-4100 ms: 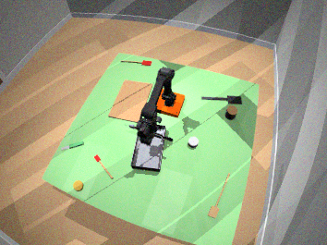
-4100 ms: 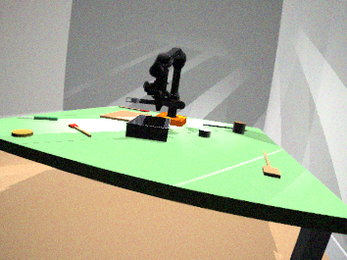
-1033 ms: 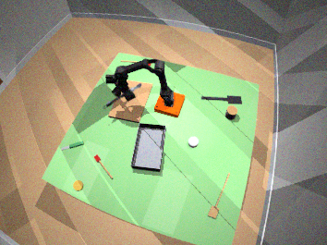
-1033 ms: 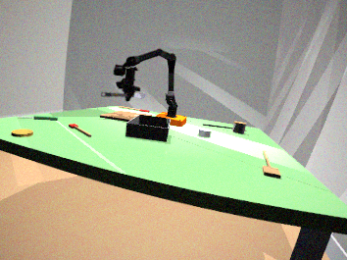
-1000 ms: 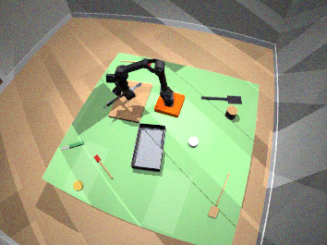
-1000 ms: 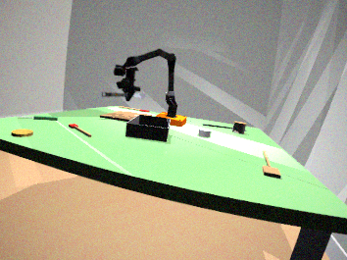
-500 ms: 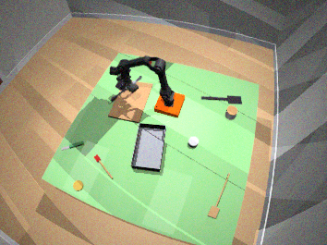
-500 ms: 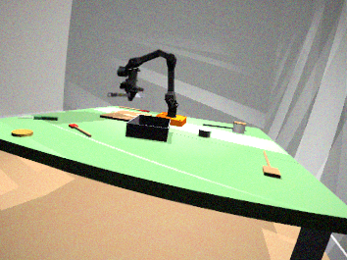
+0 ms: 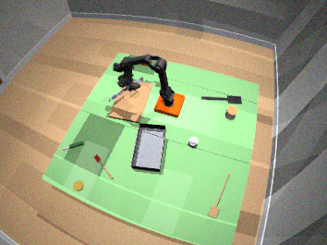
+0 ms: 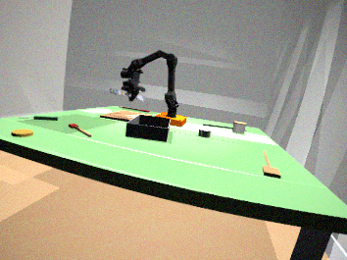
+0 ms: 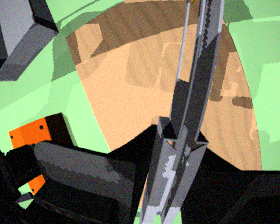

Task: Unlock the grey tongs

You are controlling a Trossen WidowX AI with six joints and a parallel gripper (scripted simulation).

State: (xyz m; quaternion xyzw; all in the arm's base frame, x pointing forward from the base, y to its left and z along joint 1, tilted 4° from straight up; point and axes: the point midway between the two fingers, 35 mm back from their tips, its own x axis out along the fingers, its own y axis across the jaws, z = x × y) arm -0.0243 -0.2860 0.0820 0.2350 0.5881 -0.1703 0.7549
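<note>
Now: the wooden board 10 cm below my gripper tip and 1 cm to the right of it. Also, from my gripper tip: white puck 49 cm to the left, 28 cm ahead, 9 cm below; then grey roasting tin 36 cm ahead, 22 cm to the left, 8 cm below; then black spatula 69 cm to the left, 12 cm behind, 10 cm below.
</note>
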